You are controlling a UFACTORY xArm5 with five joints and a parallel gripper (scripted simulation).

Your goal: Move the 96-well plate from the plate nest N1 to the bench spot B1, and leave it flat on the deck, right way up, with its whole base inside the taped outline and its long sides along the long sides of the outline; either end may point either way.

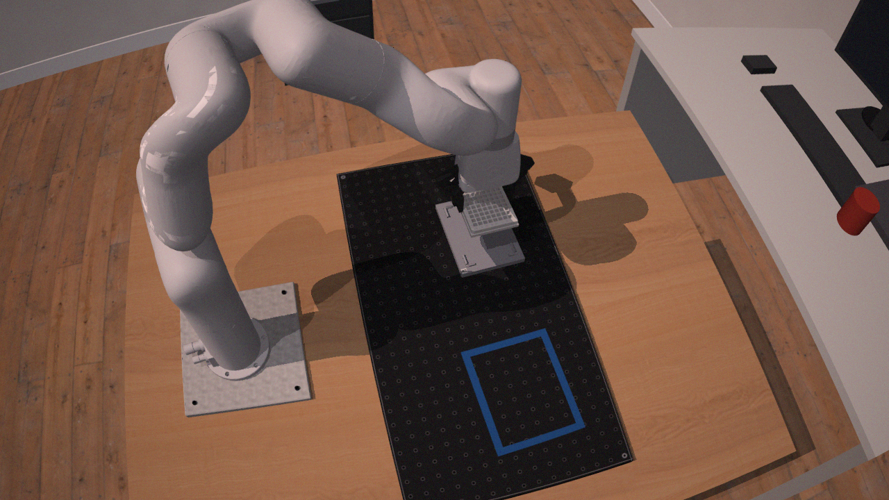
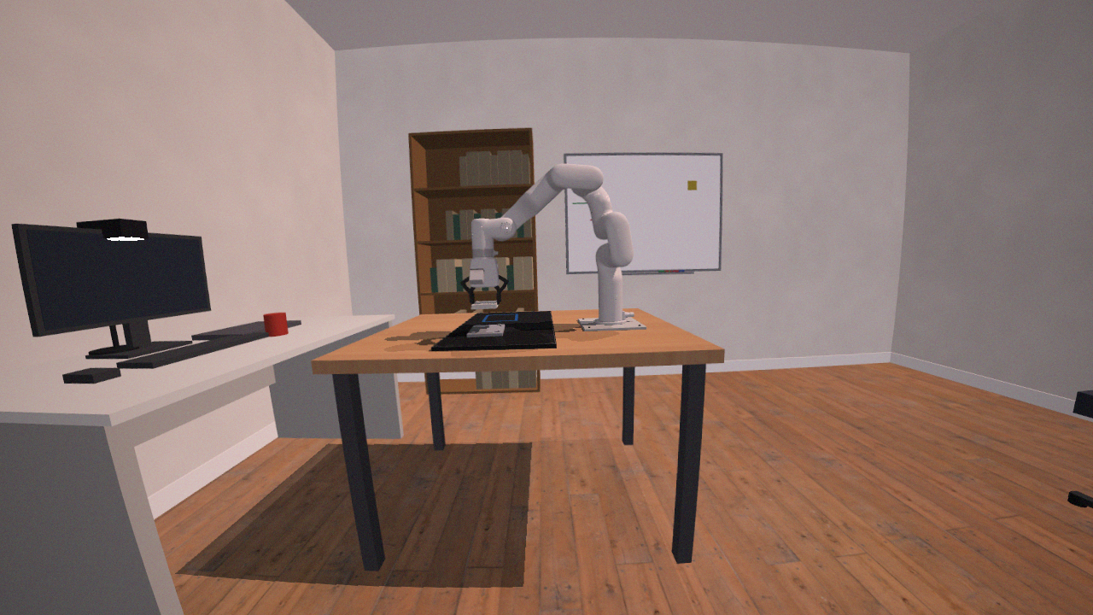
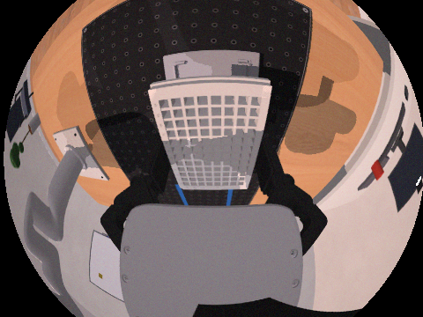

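My gripper is now 10 cm above the grey plate nest. From my hand the other things lie so: white 96-well plate 1 cm below.
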